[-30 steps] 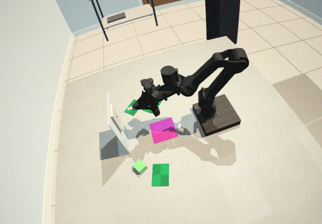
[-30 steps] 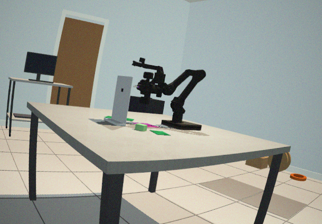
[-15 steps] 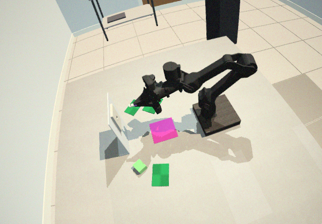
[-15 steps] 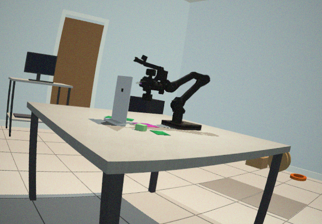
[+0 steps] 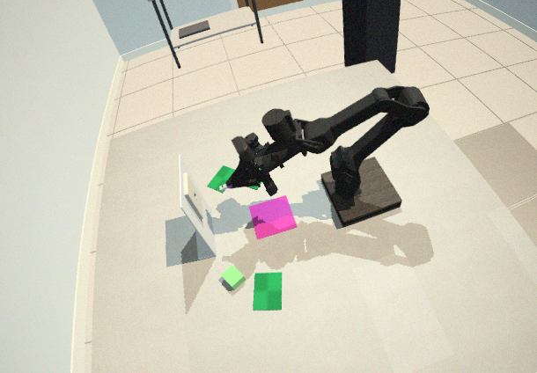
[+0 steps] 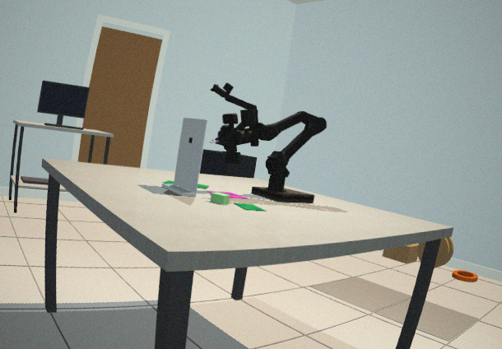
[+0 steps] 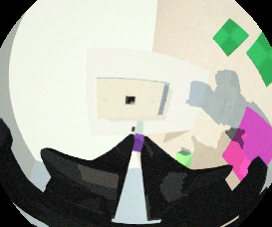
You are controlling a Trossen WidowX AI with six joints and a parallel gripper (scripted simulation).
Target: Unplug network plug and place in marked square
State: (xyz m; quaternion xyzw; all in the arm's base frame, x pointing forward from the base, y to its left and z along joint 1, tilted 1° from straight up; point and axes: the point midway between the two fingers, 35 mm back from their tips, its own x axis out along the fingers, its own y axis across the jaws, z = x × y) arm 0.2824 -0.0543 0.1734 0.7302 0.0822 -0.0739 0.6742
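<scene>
My gripper tip is 8 cm past the magenta marked square, 1 cm to the right of it and 19 cm above it. Round my gripper tip: light green block: 9 cm ahead, 15 cm to the left, 18 cm below; upright white panel: 11 cm ahead, 2 cm to the right, 8 cm below; white network plug: 1 cm ahead.
</scene>
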